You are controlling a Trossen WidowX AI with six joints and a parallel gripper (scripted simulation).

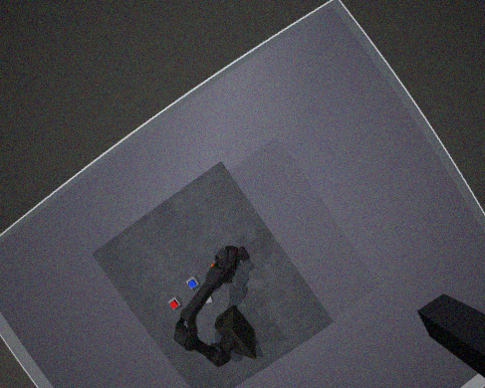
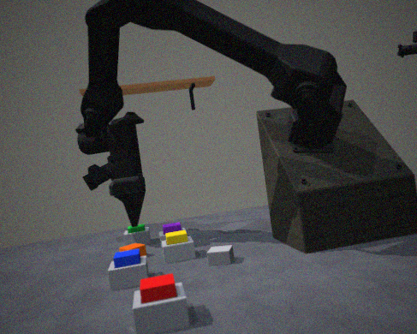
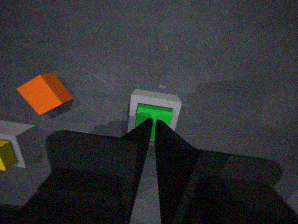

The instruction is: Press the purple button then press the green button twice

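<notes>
My gripper tip is now 10 mm above the green button. From my gripper tip the other things lie so: yellow button (90 mm behind, 170 mm to the left); purple button (80 mm behind, 70 mm to the left); orange block (10 mm behind, 120 mm to the left, 30 mm below).
</notes>
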